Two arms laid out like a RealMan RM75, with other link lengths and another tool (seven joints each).
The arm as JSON. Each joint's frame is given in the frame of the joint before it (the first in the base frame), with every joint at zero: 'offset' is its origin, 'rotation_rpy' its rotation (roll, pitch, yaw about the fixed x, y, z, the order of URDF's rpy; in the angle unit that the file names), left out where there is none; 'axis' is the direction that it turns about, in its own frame. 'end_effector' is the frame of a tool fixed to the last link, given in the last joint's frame.
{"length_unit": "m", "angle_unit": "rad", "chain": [
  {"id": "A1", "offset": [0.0, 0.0, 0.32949], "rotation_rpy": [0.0, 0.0, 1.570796], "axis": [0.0, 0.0, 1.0]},
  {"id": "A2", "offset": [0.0, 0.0, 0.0], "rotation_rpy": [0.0, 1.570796, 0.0], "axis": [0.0, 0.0, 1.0]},
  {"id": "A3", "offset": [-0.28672, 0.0, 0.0], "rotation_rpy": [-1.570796, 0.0, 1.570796], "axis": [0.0, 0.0, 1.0]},
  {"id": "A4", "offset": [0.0, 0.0, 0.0], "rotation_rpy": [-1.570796, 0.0, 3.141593], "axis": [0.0, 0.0, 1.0]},
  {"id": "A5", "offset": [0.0, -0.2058, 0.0], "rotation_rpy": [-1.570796, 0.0, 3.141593], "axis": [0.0, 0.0, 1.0]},
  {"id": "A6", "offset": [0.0, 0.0, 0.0], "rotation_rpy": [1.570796, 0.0, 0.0], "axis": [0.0, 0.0, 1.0]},
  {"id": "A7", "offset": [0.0, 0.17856, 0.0], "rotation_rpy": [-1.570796, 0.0, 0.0], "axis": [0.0, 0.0, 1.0]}
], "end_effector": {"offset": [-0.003, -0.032, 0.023], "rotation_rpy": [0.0, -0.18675, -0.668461]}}
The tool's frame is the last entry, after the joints.
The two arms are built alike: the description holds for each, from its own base.
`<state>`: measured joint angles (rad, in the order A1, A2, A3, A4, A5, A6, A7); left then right.
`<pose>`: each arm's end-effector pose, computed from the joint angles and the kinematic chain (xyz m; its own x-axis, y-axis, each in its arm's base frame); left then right.
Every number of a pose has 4 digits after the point.
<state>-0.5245 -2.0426 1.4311 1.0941 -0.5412 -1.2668 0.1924 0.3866 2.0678 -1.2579 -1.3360 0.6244 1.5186 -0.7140</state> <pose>-0.2851 0.3745 -0.0074 0.1236 -0.8392 -0.5296 -0.8448 -0.3690 0.3875 0.2827 0.3172 0.0284 -0.8360 0.2481 -0.4894 0.1280 0.9555 0.2657</pose>
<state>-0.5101 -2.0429 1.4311 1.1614 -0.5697 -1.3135 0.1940 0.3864 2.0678 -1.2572 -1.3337 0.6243 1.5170 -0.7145</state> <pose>-0.2709 0.3704 -0.0037 0.1225 -0.8479 -0.5159 -0.8637 -0.3471 0.3655 0.2832 0.3172 0.0283 -0.8358 0.2496 -0.4890 0.1294 0.9552 0.2663</pose>
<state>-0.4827 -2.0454 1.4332 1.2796 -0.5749 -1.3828 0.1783 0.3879 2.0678 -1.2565 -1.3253 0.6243 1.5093 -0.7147</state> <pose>-0.2544 0.3642 0.0057 0.1031 -0.8521 -0.5131 -0.8783 -0.3201 0.3551 0.2841 0.3182 0.0275 -0.8355 0.2535 -0.4875 0.1324 0.9540 0.2691</pose>
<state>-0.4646 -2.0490 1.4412 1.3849 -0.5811 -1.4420 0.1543 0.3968 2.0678 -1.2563 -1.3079 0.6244 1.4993 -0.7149</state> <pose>-0.2369 0.3582 0.0127 0.0840 -0.8553 -0.5113 -0.8912 -0.2940 0.3454 0.2842 0.3204 0.0255 -0.8359 0.2550 -0.4861 0.1346 0.9537 0.2689</pose>
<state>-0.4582 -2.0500 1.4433 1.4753 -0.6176 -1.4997 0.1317 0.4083 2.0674 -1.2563 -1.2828 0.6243 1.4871 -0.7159</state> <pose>-0.2146 0.3517 0.0184 0.0770 -0.8629 -0.4994 -0.9114 -0.2640 0.3156 0.2849 0.3228 0.0228 -0.8355 0.2573 -0.4854 0.1389 0.9538 0.2665</pose>
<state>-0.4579 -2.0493 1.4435 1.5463 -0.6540 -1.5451 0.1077 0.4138 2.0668 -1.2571 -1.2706 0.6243 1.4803 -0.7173</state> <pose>-0.1952 0.3461 0.0234 0.0725 -0.8694 -0.4888 -0.9277 -0.2387 0.2870 0.2854 0.3240 0.0215 -0.8353 0.2572 -0.4859 0.1394 0.9540 0.2654</pose>
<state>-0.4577 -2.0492 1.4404 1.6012 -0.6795 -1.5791 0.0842 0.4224 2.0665 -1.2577 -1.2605 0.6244 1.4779 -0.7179</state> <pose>-0.1811 0.3416 0.0281 0.0719 -0.8720 -0.4843 -0.9379 -0.2243 0.2646 0.2843 0.3255 0.0203 -0.8360 0.2538 -0.4865 0.1377 0.9553 0.2617</pose>
